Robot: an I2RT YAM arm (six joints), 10 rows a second.
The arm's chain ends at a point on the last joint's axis. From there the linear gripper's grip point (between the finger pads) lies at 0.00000 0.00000 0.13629 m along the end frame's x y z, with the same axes.
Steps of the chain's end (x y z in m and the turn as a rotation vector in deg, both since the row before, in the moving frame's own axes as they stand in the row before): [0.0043 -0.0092 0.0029 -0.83 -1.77 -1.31]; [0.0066 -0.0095 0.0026 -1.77 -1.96 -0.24]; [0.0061 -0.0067 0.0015 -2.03 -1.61 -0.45]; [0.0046 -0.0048 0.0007 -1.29 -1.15 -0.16]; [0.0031 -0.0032 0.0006 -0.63 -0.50 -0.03]
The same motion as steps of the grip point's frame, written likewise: [0.0001 -0.0072 0.0028 -0.83 -1.77 -1.31]; [0.0019 -0.0053 0.0025 -1.77 -1.96 -0.24]; [0.0023 -0.0019 0.0014 -2.03 -1.61 -0.45]; [0.0019 -0.0017 0.0006 -1.29 -1.15 -0.16]; [0.0019 -0.0017 0.0006 -0.63 -0.50 -0.03]
